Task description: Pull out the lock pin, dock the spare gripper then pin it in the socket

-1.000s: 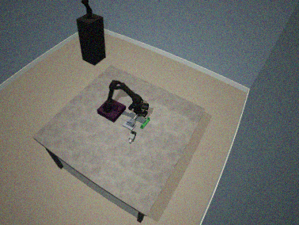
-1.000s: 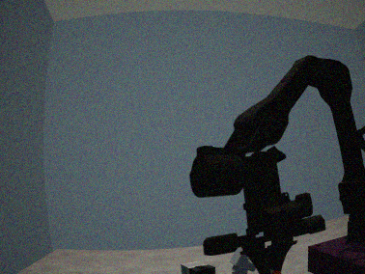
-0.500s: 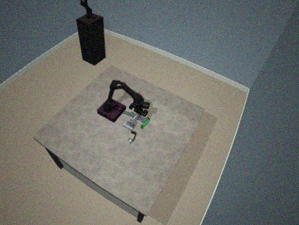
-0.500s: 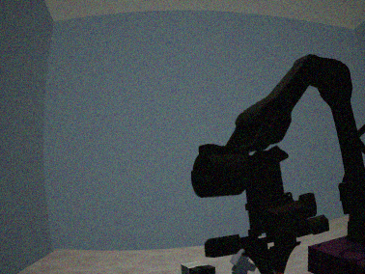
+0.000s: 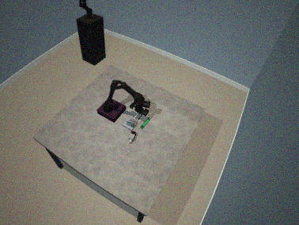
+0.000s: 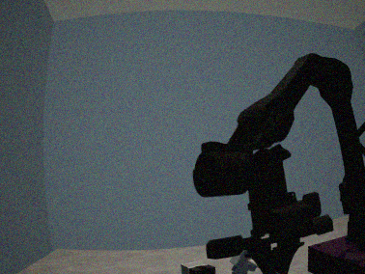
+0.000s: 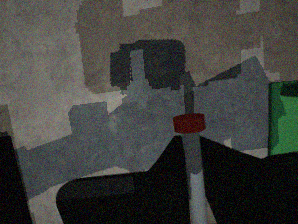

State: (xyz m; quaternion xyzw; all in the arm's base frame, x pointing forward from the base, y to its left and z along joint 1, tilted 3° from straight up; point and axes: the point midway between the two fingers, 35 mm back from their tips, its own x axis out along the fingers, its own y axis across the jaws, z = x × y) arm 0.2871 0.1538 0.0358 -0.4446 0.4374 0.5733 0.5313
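Right now my gripper tip is 10 cm short of the green bar, 4 cm to the left of it and 3 cm above it. Also, from my gripper tip: spare gripper 26 cm to the right, 9 cm ahead, 3 cm below; then grey socket block 15 cm to the right, 1 cm behind.
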